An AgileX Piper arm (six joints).
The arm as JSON. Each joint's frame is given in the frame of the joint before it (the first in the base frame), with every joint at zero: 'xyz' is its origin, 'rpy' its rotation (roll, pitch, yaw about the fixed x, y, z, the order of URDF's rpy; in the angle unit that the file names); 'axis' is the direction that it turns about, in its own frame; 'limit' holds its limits. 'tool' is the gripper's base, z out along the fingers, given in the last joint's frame.
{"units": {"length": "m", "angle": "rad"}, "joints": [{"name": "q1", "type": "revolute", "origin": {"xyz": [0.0, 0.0, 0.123], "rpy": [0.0, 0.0, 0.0]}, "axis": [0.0, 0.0, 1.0], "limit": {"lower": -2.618, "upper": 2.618}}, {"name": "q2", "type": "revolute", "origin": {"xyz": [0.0, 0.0, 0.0], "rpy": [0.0, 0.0, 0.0]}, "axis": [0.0, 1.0, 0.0], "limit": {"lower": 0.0, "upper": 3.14}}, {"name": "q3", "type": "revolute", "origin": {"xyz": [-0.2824, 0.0, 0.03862], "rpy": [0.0, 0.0, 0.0]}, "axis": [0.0, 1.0, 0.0], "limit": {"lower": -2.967, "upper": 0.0}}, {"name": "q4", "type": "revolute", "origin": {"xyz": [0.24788, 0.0, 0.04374], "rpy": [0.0, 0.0, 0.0]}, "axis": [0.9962, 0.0, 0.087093], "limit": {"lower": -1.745, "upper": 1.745}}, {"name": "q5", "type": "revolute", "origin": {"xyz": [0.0, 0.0, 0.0], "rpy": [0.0, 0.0, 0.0]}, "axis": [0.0, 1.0, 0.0], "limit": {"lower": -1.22, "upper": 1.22}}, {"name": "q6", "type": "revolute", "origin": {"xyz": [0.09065, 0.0, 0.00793], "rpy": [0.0, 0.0, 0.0]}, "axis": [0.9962, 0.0, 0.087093], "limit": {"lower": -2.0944, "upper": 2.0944}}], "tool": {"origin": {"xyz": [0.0, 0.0, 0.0], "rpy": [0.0, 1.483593, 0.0]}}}
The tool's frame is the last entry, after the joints.
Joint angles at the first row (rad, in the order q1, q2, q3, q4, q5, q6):
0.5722 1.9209 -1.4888 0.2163 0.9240 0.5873
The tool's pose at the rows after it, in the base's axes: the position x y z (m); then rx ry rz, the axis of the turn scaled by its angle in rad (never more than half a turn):
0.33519 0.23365 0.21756 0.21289 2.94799 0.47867
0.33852 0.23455 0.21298 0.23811 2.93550 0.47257
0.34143 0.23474 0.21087 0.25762 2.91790 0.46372
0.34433 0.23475 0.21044 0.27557 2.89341 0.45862
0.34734 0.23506 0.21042 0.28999 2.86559 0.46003
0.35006 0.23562 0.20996 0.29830 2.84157 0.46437
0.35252 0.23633 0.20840 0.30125 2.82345 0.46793
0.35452 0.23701 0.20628 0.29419 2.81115 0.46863
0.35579 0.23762 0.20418 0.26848 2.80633 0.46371
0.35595 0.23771 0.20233 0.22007 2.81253 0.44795
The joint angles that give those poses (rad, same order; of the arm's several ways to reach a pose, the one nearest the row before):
0.5723 1.9426 -1.4897 0.2104 0.9022 0.6109
0.5723 1.9560 -1.4917 0.1983 0.8812 0.6319
0.5724 1.9635 -1.4943 0.1800 0.8631 0.6538
0.5725 1.9672 -1.4970 0.1595 0.8423 0.6769
0.5726 1.9703 -1.4994 0.1418 0.8175 0.6965
0.5726 1.9743 -1.5013 0.1292 0.7939 0.7094
0.5726 1.9803 -1.5024 0.1204 0.7726 0.7163
0.5726 1.9869 -1.5029 0.1142 0.7553 0.7146
0.5729 1.9931 -1.5036 0.1103 0.7457 0.6987
0.5733 1.9976 -1.5045 0.1072 0.7497 0.6663

